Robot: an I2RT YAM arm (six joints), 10 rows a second.
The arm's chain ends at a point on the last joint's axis. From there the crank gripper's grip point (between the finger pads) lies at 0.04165 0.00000 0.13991 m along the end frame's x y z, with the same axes.
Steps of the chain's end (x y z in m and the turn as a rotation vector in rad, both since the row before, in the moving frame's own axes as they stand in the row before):
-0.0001, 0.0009, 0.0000, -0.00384, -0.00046, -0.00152
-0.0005, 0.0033, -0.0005, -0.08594, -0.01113, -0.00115
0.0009, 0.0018, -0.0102, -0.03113, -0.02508, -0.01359
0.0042, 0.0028, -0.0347, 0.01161, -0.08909, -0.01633
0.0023, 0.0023, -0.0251, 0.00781, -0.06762, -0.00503
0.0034, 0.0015, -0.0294, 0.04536, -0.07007, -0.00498
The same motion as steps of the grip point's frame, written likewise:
-0.0002, 0.0014, 0.0000, -0.00384, -0.00046, -0.00152
-0.0021, 0.0153, -0.0006, -0.08594, -0.01113, -0.00115
-0.0026, 0.0056, -0.0093, -0.03113, -0.02508, -0.01359
-0.0084, 0.0006, -0.0316, 0.01161, -0.08909, -0.01633
-0.0073, 0.0010, -0.0226, 0.00781, -0.06762, -0.00503
-0.0065, -0.0051, -0.0270, 0.04536, -0.07007, -0.00498

